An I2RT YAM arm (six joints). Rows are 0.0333 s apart.
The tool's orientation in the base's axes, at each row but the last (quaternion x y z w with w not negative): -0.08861 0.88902 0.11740 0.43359; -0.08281 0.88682 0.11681 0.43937; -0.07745 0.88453 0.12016 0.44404; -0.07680 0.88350 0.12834 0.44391; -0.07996 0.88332 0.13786 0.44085; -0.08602 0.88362 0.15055 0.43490; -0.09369 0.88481 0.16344 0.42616; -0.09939 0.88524 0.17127 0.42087; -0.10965 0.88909 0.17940 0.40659
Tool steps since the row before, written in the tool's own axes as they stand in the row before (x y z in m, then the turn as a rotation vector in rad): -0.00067 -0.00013 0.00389 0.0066 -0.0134 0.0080; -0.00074 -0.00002 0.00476 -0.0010 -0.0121 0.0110; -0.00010 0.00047 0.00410 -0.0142 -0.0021 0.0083; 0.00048 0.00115 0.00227 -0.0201 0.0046 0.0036; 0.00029 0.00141 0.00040 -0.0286 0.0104 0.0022; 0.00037 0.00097 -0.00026 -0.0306 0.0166 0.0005; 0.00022 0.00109 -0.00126 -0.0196 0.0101 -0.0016; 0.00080 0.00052 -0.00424 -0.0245 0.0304 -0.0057; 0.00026 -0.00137 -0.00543 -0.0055 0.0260 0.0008
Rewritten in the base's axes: 0.00336 0.00102 -0.00181 0.0055 -0.0109 -0.0118; 0.00407 0.00135 -0.00220 0.0120 -0.0085 -0.0073; 0.00309 0.00161 -0.00222 0.0153 0.0008 0.0063; 0.00116 0.00176 -0.00150 0.0135 0.0059 0.0148; -0.00024 0.00146 -0.00022 0.0160 0.0111 0.0234; -0.00069 0.00082 0.00004 0.0142 0.0164 0.0272; -0.00138 0.00054 0.00079 0.0079 0.0093 0.0184; -0.00368 -0.00119 0.00198 0.0016 0.0266 0.0291; -0.00341 -0.00348 0.00277 -0.0048 0.0243 0.0097
